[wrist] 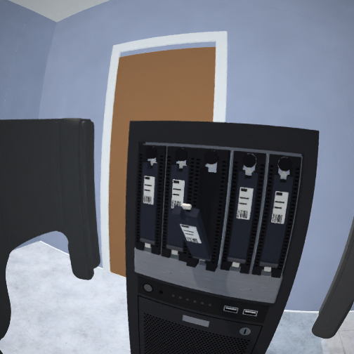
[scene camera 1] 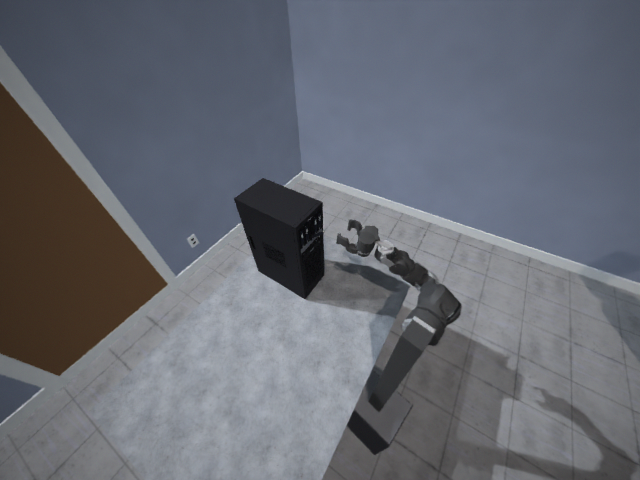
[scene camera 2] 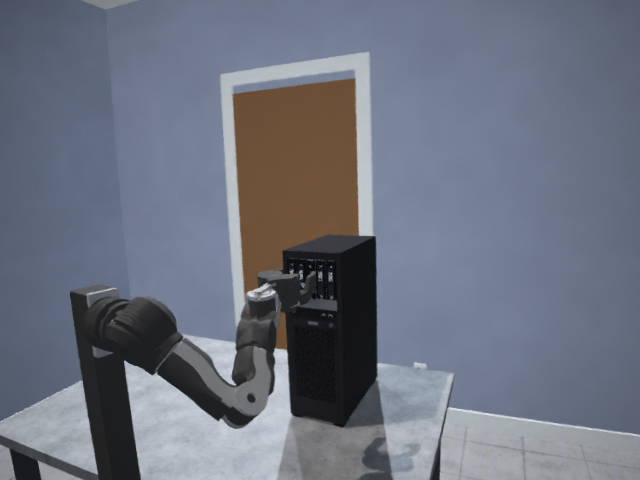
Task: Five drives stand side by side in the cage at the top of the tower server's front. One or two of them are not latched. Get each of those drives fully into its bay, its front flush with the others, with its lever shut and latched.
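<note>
The black tower server (scene camera 1: pixel 279 227) (scene camera 2: pixel 357 320) (wrist: pixel 303 200) has five drives side by side in its top cage. In the wrist view, the middle drive (wrist: pixel 212 187) has its lever (wrist: pixel 191 232) swung out and down from the front, leaning left across the edge of the second drive (wrist: pixel 177 187). The middle drive looks to stand slightly proud of its neighbours. The levers of the first drive (wrist: pixel 148 215), second, fourth drive (wrist: pixel 241 230) and fifth drive (wrist: pixel 276 237) look shut. My gripper (scene camera 1: pixel 345 231) (wrist: pixel 209 222) is open and empty, in front of the cage and apart from it.
The server stands on a pale table (scene camera 1: pixel 248 372) (scene camera 2: pixel 206 454). Below the cage are a silver strip (wrist: pixel 250 290) and a panel with a button and USB ports. The arm's post (scene camera 1: pixel 400 369) (scene camera 2: pixel 105 403) stands at the table's edge. A brown door (scene camera 2: pixel 294 196) is behind.
</note>
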